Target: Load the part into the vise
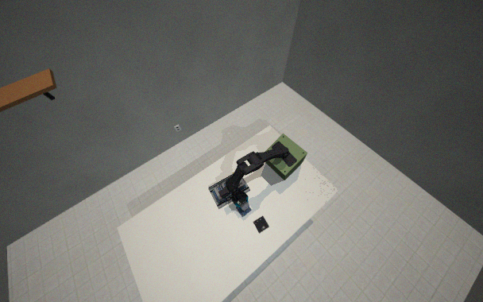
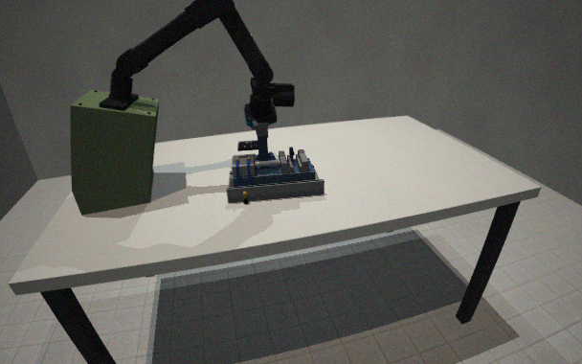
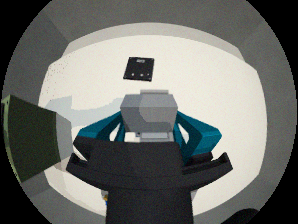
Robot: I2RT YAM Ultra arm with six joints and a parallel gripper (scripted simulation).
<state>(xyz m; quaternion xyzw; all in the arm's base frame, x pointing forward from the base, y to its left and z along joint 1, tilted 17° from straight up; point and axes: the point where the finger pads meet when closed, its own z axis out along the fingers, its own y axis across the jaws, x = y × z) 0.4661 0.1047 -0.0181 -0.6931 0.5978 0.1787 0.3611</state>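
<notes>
Right now my hand is 1 cm to the right of the grey block part. Round my hand: cylinder rod: 19 cm to the right, 7 cm below; then air cylinder: 8 cm behind, 19 cm to the right, 7 cm below; then vise: 1 cm ahead, 19 cm to the right, 11 cm below.
</notes>
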